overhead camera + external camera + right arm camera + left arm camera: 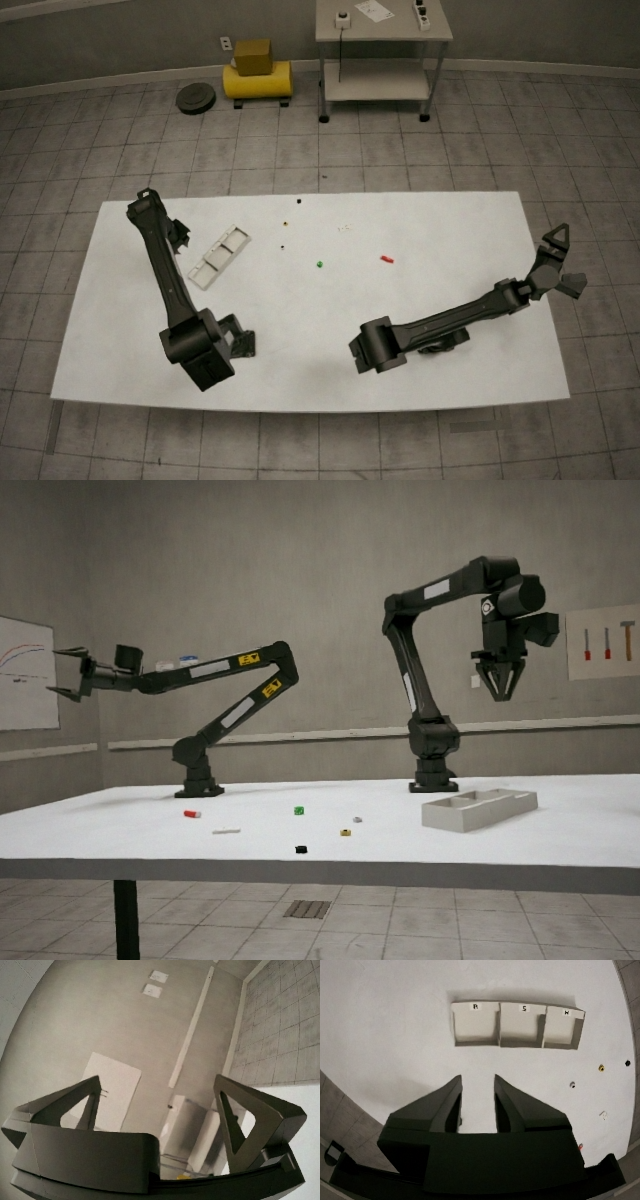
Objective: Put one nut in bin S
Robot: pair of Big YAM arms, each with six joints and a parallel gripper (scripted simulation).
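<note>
Now: left hand 29 cm to the left of the grey nut, 22 cm above it and 10 cm short of it. From my left hand the other things lie so: yellow nut (29 cm to the right, 22 cm below, 19 cm ahead); then green cube (42 cm to the right, 21 cm below, 2 cm ahead); then bin (20 cm below, 6 cm to the right, 6 cm ahead).
</note>
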